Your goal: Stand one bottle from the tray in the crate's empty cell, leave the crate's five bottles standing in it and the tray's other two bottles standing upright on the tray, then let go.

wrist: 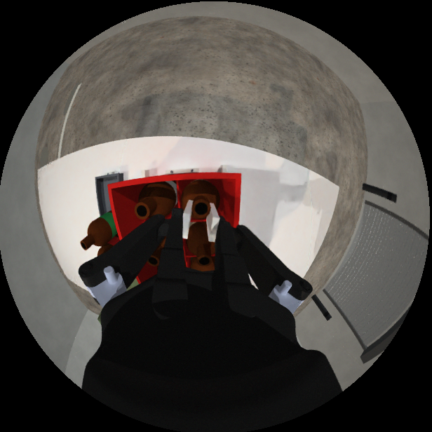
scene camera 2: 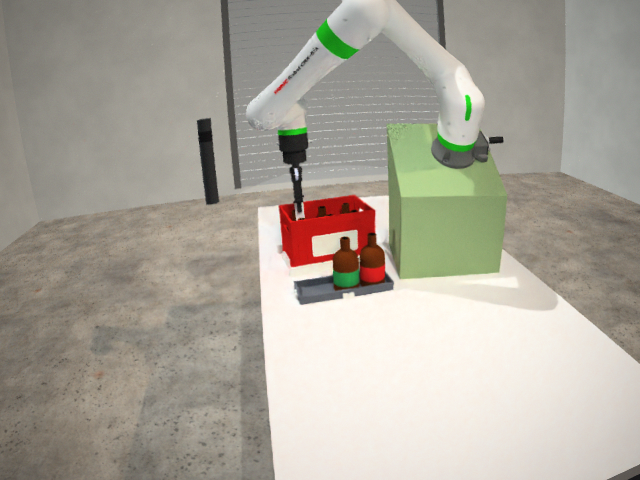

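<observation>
My gripper is shut on the neck of a brown bottle at one end of the red crate. The bottle's body is down inside an end cell; its base is hidden, so I cannot tell if it touches the crate's floor. Other brown bottles stand in the crate, partly hidden by its walls and my fingers. On the dark grey tray, a green-banded bottle and a red-banded bottle stand upright side by side at one end.
The tray lies close in front of the crate on the white table. The green pedestal with the arm's base stands to the right of the crate in the scene view. A black post shows at the left.
</observation>
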